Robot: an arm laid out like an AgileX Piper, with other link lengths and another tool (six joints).
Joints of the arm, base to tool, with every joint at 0 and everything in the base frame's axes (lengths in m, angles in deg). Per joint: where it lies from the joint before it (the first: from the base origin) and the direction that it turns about. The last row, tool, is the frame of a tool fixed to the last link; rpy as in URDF.
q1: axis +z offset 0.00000 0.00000 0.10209
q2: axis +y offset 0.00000 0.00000 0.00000
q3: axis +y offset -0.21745 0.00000 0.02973
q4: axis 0.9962 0 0.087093 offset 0.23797 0.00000 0.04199
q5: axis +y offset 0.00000 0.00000 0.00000
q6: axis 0.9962 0 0.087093 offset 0.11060 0.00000 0.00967
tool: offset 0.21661 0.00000 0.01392 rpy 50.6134 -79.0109 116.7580
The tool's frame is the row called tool.
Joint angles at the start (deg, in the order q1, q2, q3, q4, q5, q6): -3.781 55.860 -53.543 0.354 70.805 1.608
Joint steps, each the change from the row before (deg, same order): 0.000 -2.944 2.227 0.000 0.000 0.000; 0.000 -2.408 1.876 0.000 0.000 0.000; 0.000 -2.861 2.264 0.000 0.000 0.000; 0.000 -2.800 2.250 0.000 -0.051 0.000; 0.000 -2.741 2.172 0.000 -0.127 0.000
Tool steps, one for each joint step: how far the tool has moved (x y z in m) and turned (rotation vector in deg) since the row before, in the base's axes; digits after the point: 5 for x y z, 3 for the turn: -0.00656 0.00043 -0.00077 -0.047 -0.715 0.000; -0.00545 0.00036 -0.00132 -0.035 -0.531 0.000; -0.00641 0.00042 -0.00219 -0.039 -0.596 0.000; -0.00590 0.00039 -0.00266 -0.040 -0.600 0.000; -0.00496 0.00033 -0.00260 -0.046 -0.694 -0.001
